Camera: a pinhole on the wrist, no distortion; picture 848 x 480 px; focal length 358.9 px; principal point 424.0 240.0 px. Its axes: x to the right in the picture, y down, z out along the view. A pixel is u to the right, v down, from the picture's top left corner.
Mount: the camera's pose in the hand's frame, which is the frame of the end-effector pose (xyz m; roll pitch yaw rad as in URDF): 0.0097 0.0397 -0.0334 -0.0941 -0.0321 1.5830
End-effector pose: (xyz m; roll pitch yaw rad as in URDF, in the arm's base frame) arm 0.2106 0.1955 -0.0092 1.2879 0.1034 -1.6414
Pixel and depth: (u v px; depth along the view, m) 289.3 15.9 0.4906
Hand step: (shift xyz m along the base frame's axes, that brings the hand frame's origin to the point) -0.5203 -0.2316 -0.0460
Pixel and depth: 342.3 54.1 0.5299
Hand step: -0.5376 -0.2015 0.0274
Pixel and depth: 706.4 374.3 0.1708
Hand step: -0.0789 0.0564 0.2051
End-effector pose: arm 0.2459 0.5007 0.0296 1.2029 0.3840 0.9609
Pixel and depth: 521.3 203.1 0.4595
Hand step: 0.3563 -0.1004 0.2688
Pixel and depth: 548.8 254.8 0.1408
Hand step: 0.0775 -0.0118 0.1122
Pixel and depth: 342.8 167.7 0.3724
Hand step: 0.3197 -0.1340 0.0464
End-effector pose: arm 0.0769 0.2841 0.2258 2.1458 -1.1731 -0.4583
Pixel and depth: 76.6 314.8 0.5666
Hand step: 0.4794 -0.3856 -0.4195
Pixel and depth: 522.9 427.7 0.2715
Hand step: -0.1345 -0.2081 -0.1593
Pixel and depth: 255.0 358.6 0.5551
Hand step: 0.1874 -0.4076 -0.3868
